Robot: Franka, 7 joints.
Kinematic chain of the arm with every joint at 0, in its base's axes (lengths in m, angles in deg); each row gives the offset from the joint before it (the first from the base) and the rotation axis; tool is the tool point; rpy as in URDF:
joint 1: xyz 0 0 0.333 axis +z
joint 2: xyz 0 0 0 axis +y
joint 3: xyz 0 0 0.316 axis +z
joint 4: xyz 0.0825 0 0 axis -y
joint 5: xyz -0.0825 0 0.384 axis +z
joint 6: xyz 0 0 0 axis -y
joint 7: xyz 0.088 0 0 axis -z
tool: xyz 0 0 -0.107 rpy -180 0 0
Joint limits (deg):
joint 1: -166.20..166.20
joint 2: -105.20..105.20
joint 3: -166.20..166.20
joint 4: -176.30..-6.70
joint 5: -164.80..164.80
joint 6: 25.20..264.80
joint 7: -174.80..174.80
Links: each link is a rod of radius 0.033 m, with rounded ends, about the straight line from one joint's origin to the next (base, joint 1, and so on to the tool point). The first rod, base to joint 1, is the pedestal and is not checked.
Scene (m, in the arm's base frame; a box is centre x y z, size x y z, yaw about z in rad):
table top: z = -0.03
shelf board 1: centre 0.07 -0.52 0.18 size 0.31 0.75 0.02 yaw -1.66
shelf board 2: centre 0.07 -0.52 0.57 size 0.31 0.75 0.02 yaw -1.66
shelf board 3: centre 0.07 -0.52 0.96 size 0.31 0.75 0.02 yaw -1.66
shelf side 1: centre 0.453 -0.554 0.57 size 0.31 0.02 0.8 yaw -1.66
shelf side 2: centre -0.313 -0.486 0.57 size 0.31 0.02 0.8 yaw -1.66
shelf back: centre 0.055 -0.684 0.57 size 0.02 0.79 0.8 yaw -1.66
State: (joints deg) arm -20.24 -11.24 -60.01 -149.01 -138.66 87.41 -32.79
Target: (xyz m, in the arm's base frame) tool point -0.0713 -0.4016 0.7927
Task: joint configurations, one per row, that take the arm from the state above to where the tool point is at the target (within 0.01 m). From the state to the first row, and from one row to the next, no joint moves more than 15 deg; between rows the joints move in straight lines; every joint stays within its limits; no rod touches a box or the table.
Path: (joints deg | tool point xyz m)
1: -12.89 -6.69 -52.51 -148.43 -133.25 74.97 -45.37 | 0.1023 -0.4531 0.3853
2: -5.54 -2.13 -45.01 -147.84 -127.84 62.53 -57.95 | 0.1963 -0.4094 0.3965
3: 1.81 2.42 -37.51 -147.26 -122.43 50.08 -70.53 | 0.2771 -0.3408 0.4006
4: 9.16 6.97 -30.02 -146.68 -117.01 37.64 -83.11 | 0.3377 -0.2520 0.3979
5: 16.51 11.53 -22.52 -146.09 -111.60 25.20 -95.69 | 0.3730 -0.1495 0.3894
6: 7.55 -1.55 -21.36 -145.38 -117.19 32.32 -85.21 | 0.3508 -0.2080 0.4584
7: -1.40 -14.62 -20.19 -144.67 -122.78 39.44 -74.72 | 0.3048 -0.2585 0.5328
8: -10.36 -27.70 -19.03 -143.96 -128.38 46.56 -64.24 | 0.2350 -0.2925 0.6089
9: -19.32 -40.77 -17.87 -143.24 -133.97 53.68 -53.76 | 0.1456 -0.3010 0.6815
10: -28.28 -53.85 -16.71 -142.53 -139.56 60.80 -43.27 | 0.0450 -0.2768 0.7448
11: -37.23 -66.92 -15.54 -141.82 -145.15 67.92 -32.79 | -0.0547 -0.2166 0.7927
12: -34.06 -54.65 -25.47 -131.51 -145.48 72.87 -32.79 | -0.0624 -0.3142 0.7977
13: -30.88 -42.38 -35.40 -121.21 -145.82 77.82 -32.79 | -0.0712 -0.4016 0.7927

